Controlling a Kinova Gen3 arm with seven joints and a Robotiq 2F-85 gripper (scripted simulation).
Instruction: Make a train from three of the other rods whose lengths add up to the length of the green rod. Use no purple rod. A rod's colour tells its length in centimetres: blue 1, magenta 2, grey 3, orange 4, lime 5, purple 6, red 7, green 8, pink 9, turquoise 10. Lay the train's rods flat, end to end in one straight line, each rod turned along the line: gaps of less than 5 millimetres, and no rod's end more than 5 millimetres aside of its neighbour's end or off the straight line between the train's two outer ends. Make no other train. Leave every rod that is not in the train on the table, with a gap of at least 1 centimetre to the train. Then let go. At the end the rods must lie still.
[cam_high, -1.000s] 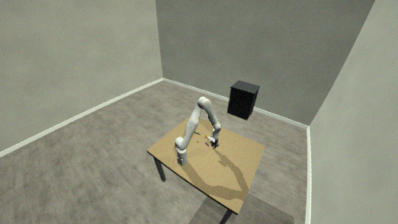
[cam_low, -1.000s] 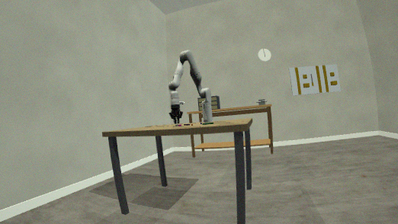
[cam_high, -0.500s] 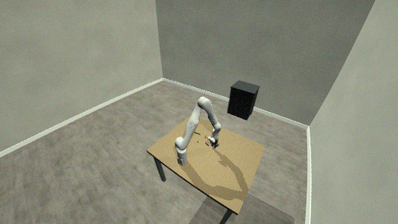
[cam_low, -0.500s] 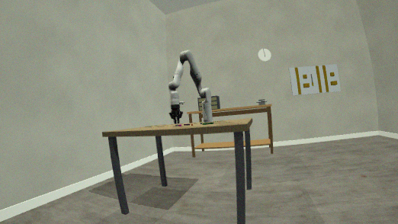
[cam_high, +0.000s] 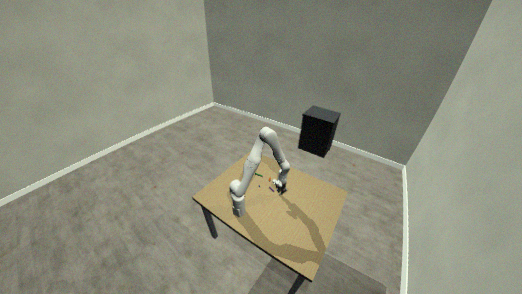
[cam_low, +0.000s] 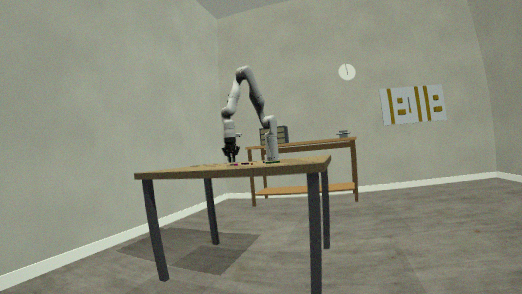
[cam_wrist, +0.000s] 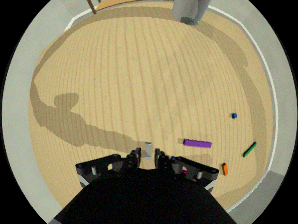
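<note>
My hand is 3 cm above the grey rod. Round my hand: orange rod: 16 cm to the left, 12 cm ahead, 3 cm below; purple rod: 9 cm to the left, 3 cm below, 1 cm ahead; magenta rod: 7 cm ahead, 5 cm to the left, 3 cm below.
</note>
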